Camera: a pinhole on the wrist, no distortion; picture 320 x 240 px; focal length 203.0 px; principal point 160.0 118.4 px. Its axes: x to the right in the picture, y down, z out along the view. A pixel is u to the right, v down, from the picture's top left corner.
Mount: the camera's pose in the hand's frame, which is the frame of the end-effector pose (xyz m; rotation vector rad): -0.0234 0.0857 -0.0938 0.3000 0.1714 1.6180
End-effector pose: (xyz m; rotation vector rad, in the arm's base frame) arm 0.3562 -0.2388 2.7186 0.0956 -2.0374 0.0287
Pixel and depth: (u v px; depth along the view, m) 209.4 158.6 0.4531
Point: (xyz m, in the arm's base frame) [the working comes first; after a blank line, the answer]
In the camera's frame: 0.1103 0.0897 0.4531

0.0022 -0.1069 2.5705
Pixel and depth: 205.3 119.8 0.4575
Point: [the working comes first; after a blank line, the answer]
In the camera's frame: 0.1021 0.0032 0.4575

-0.0162 -0.1124 2.6555
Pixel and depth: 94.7 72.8 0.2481
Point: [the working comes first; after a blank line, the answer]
In the camera's frame: -0.0798 -0.0557 0.2481

0.2026 -0.2594 2.7599
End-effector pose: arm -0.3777 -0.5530 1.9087 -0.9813 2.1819 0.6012
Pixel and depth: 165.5 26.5 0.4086
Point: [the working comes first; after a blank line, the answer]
In the camera's frame: 0.0111 -0.1850 0.4086

-0.4850 -0.4795 1.5576
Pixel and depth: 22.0 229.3 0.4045
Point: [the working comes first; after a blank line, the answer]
In the camera's frame: -0.2750 0.2210 0.4045

-0.0201 -0.4376 1.7272
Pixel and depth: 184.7 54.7 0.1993
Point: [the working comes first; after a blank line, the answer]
In the camera's frame: 0.0242 -0.0625 0.1993

-0.4722 -0.4856 1.8001
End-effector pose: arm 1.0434 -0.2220 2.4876 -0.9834 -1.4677 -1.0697
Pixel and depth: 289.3 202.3 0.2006
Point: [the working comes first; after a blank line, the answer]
In the camera's frame: 0.1278 0.0829 0.2006

1.1995 -0.0444 2.4521
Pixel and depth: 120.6 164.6 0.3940
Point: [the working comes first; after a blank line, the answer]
In the camera's frame: -0.0765 0.0897 0.3940

0.9394 0.0611 2.4717
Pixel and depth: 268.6 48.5 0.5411
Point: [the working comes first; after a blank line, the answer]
In the camera's frame: 0.2895 -0.1863 0.5411

1.2313 0.2635 2.7967
